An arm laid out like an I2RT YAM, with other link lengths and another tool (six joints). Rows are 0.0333 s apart.
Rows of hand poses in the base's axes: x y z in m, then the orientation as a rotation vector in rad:
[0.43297 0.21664 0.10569 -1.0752 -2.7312 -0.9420]
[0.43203 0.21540 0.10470 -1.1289 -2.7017 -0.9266]
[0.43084 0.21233 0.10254 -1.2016 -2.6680 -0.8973]
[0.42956 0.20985 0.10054 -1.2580 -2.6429 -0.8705]
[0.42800 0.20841 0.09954 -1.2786 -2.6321 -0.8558]
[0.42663 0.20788 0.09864 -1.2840 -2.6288 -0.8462]
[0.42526 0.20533 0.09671 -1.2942 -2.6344 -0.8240]
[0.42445 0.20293 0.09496 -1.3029 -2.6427 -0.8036]
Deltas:
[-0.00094 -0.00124 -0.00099 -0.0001 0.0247 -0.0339]
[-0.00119 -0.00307 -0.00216 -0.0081 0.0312 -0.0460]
[-0.00128 -0.00248 -0.00200 -0.0093 0.0242 -0.0359]
[-0.00156 -0.00144 -0.00100 -0.0049 0.0123 -0.0128]
[-0.00137 -0.00053 -0.00090 -0.0037 0.0065 -0.0028]
[-0.00137 -0.00255 -0.00193 -0.0151 0.0052 -0.0043]
[-0.00081 -0.00240 -0.00175 -0.0155 0.0024 -0.0034]

